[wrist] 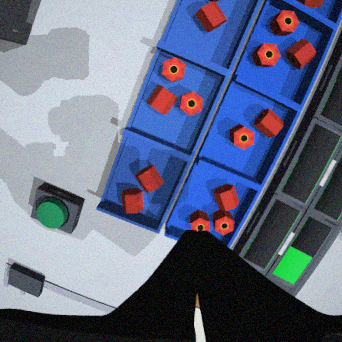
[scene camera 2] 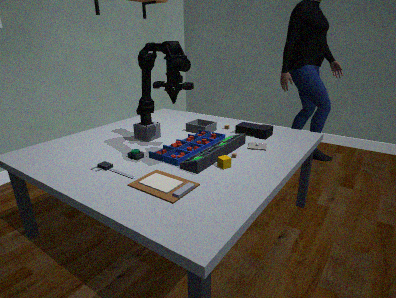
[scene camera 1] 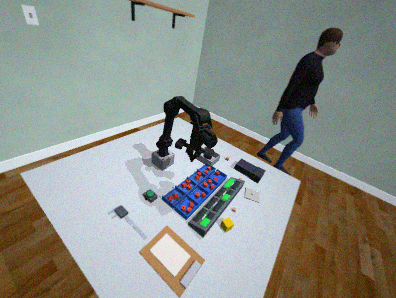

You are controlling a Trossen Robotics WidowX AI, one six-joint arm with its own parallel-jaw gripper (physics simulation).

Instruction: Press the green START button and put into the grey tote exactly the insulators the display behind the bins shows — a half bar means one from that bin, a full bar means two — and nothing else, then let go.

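Observation:
My gripper [scene camera 1: 192, 160] [scene camera 2: 173, 102] [wrist: 194, 240] is shut and empty, high above the table near the grey tote [scene camera 1: 212, 161] [scene camera 2: 200, 129]. The tote is partly hidden in the first scene view; no insulator shows in it. The blue bins [scene camera 1: 175, 209] [scene camera 2: 167, 159] [wrist: 190, 35] hold red insulators [scene camera 1: 188, 207] [wrist: 173, 69], some upright, some lying. The dark display [scene camera 1: 202, 231] [scene camera 2: 207, 160] [wrist: 270, 230] shows three green areas; the nearest green bar [scene camera 1: 205, 222] [wrist: 292, 265] is half length, the farthest looks longer. The green START button [scene camera 1: 149, 193] [scene camera 2: 134, 151] [wrist: 52, 213] stands left of the bins, untouched.
A yellow cube [scene camera 1: 227, 224] [scene camera 2: 224, 161] stands beside the display. A black box [scene camera 1: 249, 170] [scene camera 2: 254, 129] and a white plate [scene camera 1: 252, 194] [scene camera 2: 257, 146] lie farther right. A caliper [scene camera 1: 120, 211] [scene camera 2: 105, 165] [wrist: 26, 279] and a clipboard [scene camera 1: 147, 250] [scene camera 2: 135, 184] lie in front. A person [scene camera 1: 302, 80] [scene camera 2: 305, 40] stands behind the table.

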